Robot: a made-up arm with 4 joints. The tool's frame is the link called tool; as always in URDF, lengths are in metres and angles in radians. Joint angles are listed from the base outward. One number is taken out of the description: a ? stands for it. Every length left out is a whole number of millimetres.
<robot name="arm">
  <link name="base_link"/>
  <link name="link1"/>
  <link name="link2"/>
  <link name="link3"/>
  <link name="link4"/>
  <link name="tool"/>
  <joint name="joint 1" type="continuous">
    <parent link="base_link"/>
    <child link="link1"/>
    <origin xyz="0 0.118 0.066" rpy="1.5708 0 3.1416"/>
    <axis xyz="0 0 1"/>
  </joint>
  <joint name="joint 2" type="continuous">
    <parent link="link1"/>
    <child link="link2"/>
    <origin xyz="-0.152 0.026 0" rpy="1.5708 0 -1.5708"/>
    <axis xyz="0 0 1"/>
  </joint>
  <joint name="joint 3" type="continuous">
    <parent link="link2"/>
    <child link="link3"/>
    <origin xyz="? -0.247 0" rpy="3.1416 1.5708 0"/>
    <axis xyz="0 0 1"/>
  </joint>
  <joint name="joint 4" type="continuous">
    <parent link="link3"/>
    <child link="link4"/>
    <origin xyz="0.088 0.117 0" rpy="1.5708 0 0"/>
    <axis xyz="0 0 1"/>
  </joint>
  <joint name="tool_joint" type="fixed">
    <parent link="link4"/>
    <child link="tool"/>
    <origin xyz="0.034 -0.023 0" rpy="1.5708 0 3.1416"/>
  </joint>
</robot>
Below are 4 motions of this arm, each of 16 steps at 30 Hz.
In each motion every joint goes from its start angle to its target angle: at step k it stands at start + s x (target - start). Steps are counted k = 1, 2, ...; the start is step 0. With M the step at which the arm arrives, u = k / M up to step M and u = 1 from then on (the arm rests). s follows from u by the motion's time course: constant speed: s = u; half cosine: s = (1 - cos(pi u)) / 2; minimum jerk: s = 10 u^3 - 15 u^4 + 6 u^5.
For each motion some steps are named. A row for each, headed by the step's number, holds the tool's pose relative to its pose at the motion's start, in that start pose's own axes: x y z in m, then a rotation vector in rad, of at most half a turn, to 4 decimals.
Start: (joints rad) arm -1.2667 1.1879 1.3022 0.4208
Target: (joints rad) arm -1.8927 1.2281 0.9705 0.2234
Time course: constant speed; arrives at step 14
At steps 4, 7, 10, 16:
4: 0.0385 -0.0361 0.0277 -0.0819 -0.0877 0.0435
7: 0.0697 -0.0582 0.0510 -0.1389 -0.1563 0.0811
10: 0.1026 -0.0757 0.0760 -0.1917 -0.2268 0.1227
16: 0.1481 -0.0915 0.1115 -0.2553 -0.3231 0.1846

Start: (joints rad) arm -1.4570 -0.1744 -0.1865 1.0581
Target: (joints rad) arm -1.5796 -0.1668 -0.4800 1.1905
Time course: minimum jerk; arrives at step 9
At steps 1, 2, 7, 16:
1: -0.0003 0.0004 -0.0004 0.0033 0.0002 -0.0015
2: -0.0017 0.0027 -0.0026 0.0222 0.0012 -0.0096
7: -0.0165 0.0358 -0.0278 0.2792 0.0174 -0.0886
16: -0.0175 0.0390 -0.0296 0.3033 0.0191 -0.0932

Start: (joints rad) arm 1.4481 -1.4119 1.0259 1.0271
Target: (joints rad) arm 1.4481 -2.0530 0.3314 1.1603
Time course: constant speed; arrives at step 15
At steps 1, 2, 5, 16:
1: -0.0182 0.0059 0.0050 0.0279 0.0449 -0.0435
2: -0.0359 0.0124 0.0108 0.0553 0.0887 -0.0882
5: -0.0857 0.0357 0.0330 0.1346 0.2133 -0.2290
16: -0.1975 0.1450 0.1440 0.3636 0.5356 -0.7639

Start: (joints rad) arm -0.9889 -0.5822 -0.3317 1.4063
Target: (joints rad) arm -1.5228 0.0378 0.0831 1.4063
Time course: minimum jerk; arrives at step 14
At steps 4, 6, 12, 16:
4: 0.0279 -0.0104 -0.0113 -0.0029 -0.0367 0.1073
6: 0.0741 -0.0182 -0.0233 -0.0186 -0.1125 0.2710
12: 0.1971 0.0094 -0.0095 -0.1282 -0.4291 0.6835
16: 0.2011 0.0116 -0.0074 -0.1342 -0.4441 0.6977

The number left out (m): 0.027
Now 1 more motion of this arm.
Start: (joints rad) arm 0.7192 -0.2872 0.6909 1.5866
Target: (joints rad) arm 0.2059 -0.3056 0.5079 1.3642
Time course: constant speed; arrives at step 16
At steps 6, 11, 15, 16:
6: -0.0211 0.0231 -0.0386 0.1207 -0.2251 -0.1214
11: -0.0302 0.0462 -0.0703 0.2146 -0.4181 -0.2233
15: -0.0319 0.0666 -0.0942 0.2855 -0.5756 -0.3054
16: -0.0316 0.0718 -0.1000 0.3027 -0.6154 -0.3260

